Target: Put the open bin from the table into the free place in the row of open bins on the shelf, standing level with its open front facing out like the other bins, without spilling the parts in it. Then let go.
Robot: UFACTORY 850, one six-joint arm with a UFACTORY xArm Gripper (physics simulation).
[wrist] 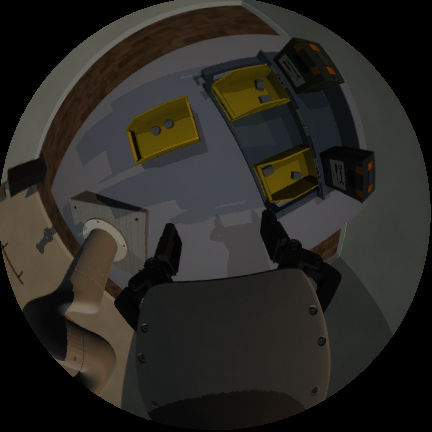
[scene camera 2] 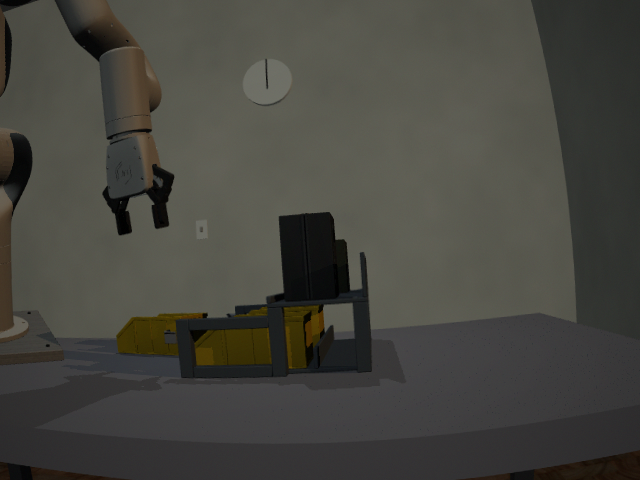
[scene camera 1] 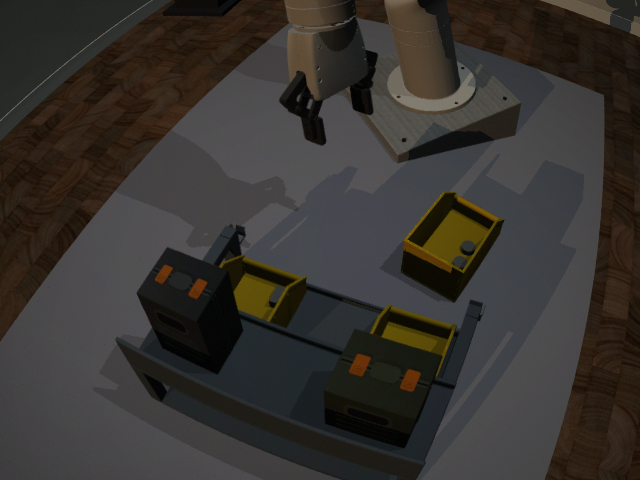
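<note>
A yellow open bin (scene camera 1: 445,232) (scene camera 2: 147,335) (wrist: 162,137) stands upright on the table, apart from the shelf, with two round grey parts in it. Two other yellow bins stand in the shelf's lower row: one bin (scene camera 1: 255,295) (wrist: 290,180) at one end, one bin (scene camera 1: 410,335) (wrist: 250,95) at the other, each with grey parts. Between them the free place (scene camera 1: 336,317) (wrist: 267,132) shows the bare shelf floor. My gripper (scene camera 1: 338,121) (scene camera 2: 142,222) (wrist: 218,227) is open and empty, high above the table, away from the loose bin and the shelf.
The grey shelf (scene camera 1: 268,408) (scene camera 2: 278,341) has an upper board that bears a black case (scene camera 1: 188,304) (scene camera 2: 308,256) (wrist: 348,172) and a dark green case (scene camera 1: 382,384) (wrist: 310,65). The arm's base plate (scene camera 1: 454,129) (wrist: 132,227) lies behind the loose bin.
</note>
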